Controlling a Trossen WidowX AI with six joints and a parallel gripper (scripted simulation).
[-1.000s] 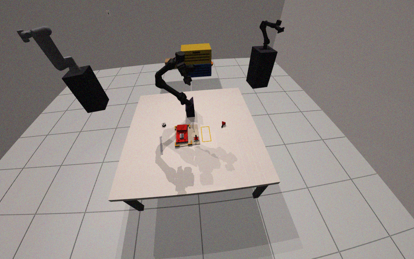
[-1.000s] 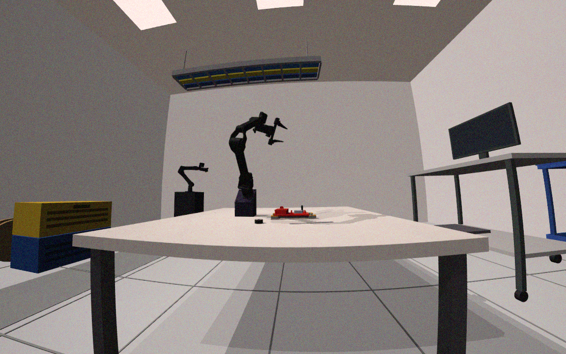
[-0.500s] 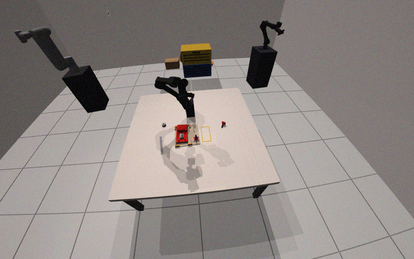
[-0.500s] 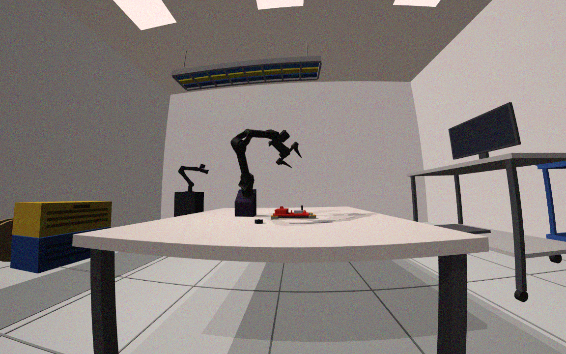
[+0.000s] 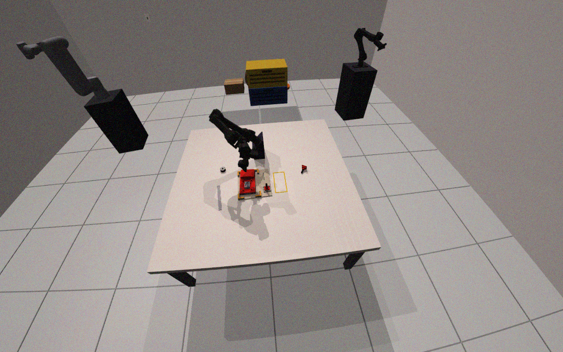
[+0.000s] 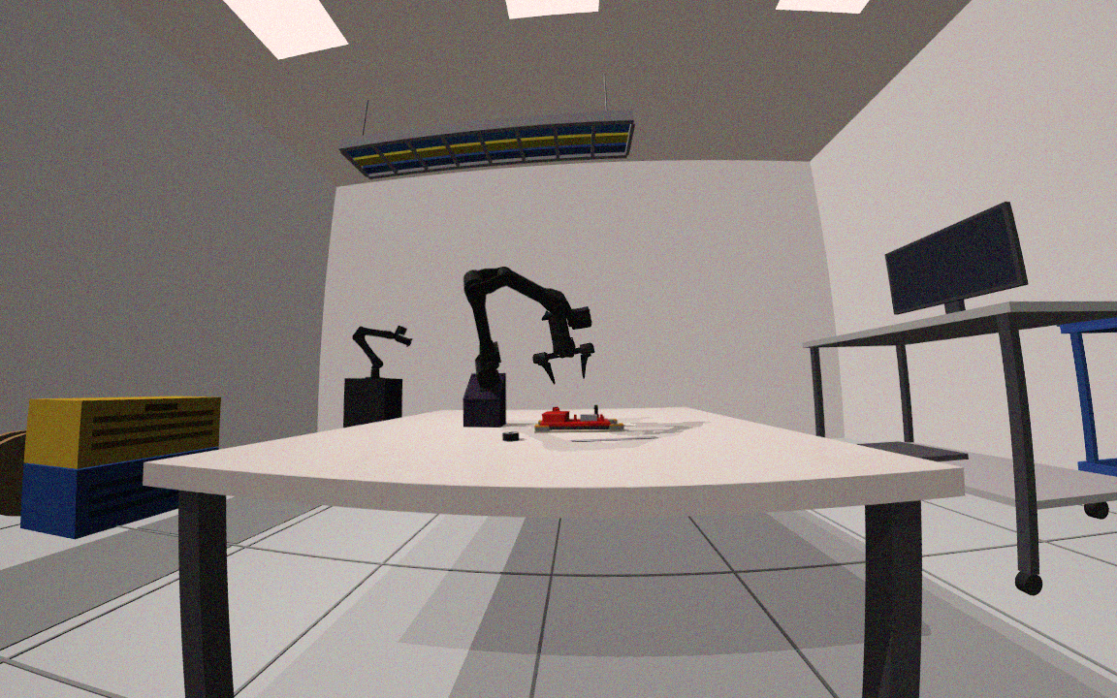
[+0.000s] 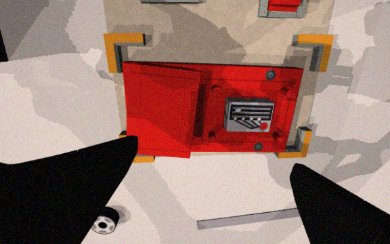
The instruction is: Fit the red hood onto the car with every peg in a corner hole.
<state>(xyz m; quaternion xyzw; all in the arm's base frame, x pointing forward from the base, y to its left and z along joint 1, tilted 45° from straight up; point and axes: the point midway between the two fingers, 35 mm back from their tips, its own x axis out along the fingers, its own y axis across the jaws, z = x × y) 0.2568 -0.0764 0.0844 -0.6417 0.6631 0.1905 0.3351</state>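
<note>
Right now my gripper tip is 40 mm past the red hood and 100 mm above it. Also, from my gripper tip: grey engine block 60 mm ahead, 10 mm to the right, 120 mm below; small black wheel 160 mm behind, 180 mm to the right, 130 mm below.
</note>
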